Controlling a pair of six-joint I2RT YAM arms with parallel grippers.
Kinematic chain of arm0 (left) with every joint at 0, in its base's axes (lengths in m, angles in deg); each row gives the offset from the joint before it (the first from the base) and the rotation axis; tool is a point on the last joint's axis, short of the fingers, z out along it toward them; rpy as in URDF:
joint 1: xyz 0 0 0.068 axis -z
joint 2: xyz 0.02 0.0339 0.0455 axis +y
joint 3: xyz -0.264 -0.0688 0 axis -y
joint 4: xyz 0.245 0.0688 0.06 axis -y
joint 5: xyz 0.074 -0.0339 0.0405 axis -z
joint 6: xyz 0.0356 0 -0.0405 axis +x
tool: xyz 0 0 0 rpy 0 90 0
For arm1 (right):
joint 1: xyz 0 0 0.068 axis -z
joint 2: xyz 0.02 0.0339 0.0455 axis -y
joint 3: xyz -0.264 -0.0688 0 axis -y
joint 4: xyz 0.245 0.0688 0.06 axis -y
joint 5: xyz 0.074 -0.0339 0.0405 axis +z
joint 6: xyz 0.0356 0 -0.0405 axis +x
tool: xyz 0 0 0 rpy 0 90 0
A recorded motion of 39 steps. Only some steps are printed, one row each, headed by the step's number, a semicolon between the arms.
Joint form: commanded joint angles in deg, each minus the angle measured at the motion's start. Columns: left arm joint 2, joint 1, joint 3, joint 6, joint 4, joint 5; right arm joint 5, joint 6, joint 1, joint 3, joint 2, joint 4.
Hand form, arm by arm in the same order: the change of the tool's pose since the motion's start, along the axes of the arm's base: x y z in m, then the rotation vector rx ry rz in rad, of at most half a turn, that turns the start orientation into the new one. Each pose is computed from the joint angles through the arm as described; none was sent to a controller.
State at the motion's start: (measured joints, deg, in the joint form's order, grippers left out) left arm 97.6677 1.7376 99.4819 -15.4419 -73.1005 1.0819; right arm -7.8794 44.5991 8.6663 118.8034 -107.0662 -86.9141
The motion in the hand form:
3: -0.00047 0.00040 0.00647 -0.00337 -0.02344 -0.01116; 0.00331 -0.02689 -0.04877 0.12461 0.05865 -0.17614
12: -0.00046 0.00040 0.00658 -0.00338 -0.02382 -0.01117; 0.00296 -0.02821 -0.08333 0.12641 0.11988 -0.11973
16: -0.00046 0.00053 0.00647 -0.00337 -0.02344 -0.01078; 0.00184 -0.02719 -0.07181 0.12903 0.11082 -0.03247
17: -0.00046 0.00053 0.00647 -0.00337 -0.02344 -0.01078; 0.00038 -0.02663 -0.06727 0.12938 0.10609 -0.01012
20: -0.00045 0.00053 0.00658 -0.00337 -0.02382 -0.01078; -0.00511 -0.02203 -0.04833 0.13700 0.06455 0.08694
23: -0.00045 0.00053 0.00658 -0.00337 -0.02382 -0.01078; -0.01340 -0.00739 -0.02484 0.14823 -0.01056 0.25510
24: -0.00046 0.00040 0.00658 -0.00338 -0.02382 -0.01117; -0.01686 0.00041 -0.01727 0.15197 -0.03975 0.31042
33: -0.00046 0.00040 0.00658 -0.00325 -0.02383 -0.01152; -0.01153 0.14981 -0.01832 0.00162 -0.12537 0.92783
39: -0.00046 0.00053 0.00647 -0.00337 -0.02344 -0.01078; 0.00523 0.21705 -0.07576 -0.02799 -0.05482 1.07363
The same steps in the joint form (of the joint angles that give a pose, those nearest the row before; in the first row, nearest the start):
3: -0.29 -0.11 1.00 0.65 0.05 0.39; 5.07 6.71 4.63 -10.67 -0.42 5.79
12: -0.29 -0.11 1.03 0.66 0.04 0.39; 5.31 3.04 4.87 -18.58 -0.33 10.49
16: -0.28 -0.13 1.00 0.66 0.04 0.39; 6.49 -1.79 4.87 -16.44 0.02 8.90
17: -0.28 -0.13 1.00 0.66 0.04 0.39; 6.82 -3.02 4.87 -15.87 0.37 8.33
20: -0.28 -0.13 1.03 0.66 0.04 0.39; 8.92 -7.80 4.57 -13.90 2.12 7.10
23: -0.28 -0.13 1.03 0.66 0.04 0.39; 12.68 -14.78 2.89 -12.61 5.18 6.93
24: -0.29 -0.11 1.03 0.66 0.04 0.39; 13.94 -16.50 1.84 -12.57 6.47 7.17
33: -0.29 -0.11 1.03 0.68 0.04 0.39; 9.57 -27.91 -23.74 -14.82 7.19 16.33
39: -0.28 -0.13 1.00 0.66 0.04 0.39; 6.80 -27.89 -32.98 -17.84 -0.59 23.50

